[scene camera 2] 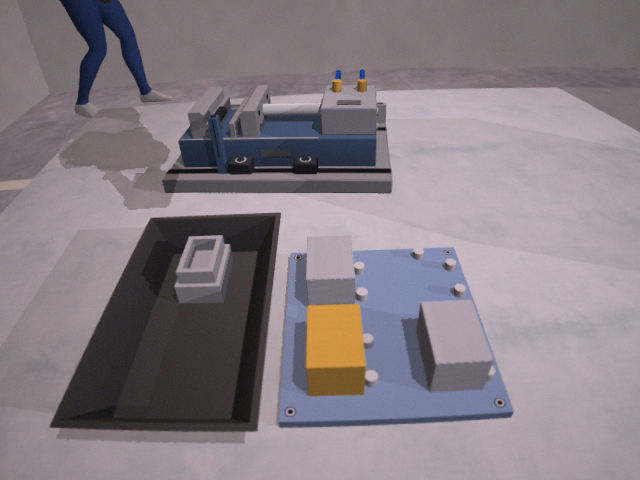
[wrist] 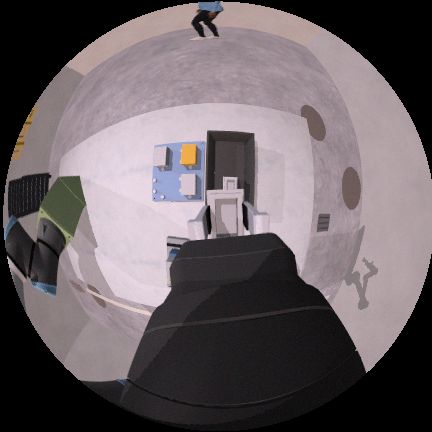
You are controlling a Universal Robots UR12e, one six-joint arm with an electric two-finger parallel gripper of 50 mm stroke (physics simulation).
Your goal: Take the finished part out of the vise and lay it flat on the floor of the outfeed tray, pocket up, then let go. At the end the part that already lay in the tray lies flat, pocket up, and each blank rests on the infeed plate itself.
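Places are measured from the arm's base along level axes (x left, y ahead, z down), in metres.
Pixels of known places: gripper, between the fingertips: (wrist: 225, 212); arm's base, origin of its link: (wrist: 51, 232).
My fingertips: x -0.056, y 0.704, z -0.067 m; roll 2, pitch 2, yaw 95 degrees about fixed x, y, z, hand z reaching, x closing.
For each thing: its top centre in the pictures, then the offset to it from my fingertips.
- finished part, centre of its top: (wrist: 226, 218) dx -0.004, dy -0.001, dz -0.014 m
- orange block, centre of its top: (scene camera 2: 334, 333) (wrist: 188, 153) dx +0.144, dy -0.063, dz +0.246 m
- blue infeed plate, centre of its top: (scene camera 2: 383, 319) (wrist: 176, 170) dx +0.110, dy -0.114, dz +0.282 m
- vise, centre of its top: (scene camera 2: 278, 93) (wrist: 208, 280) dx -0.227, dy -0.082, dz +0.191 m
- slim blue post, centre of its top: (scene camera 2: 213, 116) dx -0.177, dy +0.007, dz +0.192 m
My gripper (wrist: 225, 212) is shut on the finished part (wrist: 226, 216), a light grey block whose pocket faces up toward the camera. Gripper and held part do not show in the scene view. In the wrist view the held part hangs above the near end of the dark outfeed tray (scene camera 2: 186, 361) (wrist: 230, 155), hiding some of it; its height cannot be told. The other part (scene camera 2: 201, 268) (wrist: 230, 182) lies flat in the tray, pocket up. Two grey blanks (scene camera 2: 330, 268) (scene camera 2: 454, 341) (wrist: 188, 184) (wrist: 161, 156) and an orange block (scene camera 2: 336, 346) (wrist: 189, 155) rest on the blue infeed plate (scene camera 2: 398, 397) (wrist: 170, 193).
The vise (scene camera 2: 346, 149) (wrist: 174, 254) stands behind the tray and plate in the scene view, with no part showing between its jaws. A slim blue post (scene camera 2: 218, 144) rises at its front. Several small pegs stand on the plate. The tray's raised walls border the plate.
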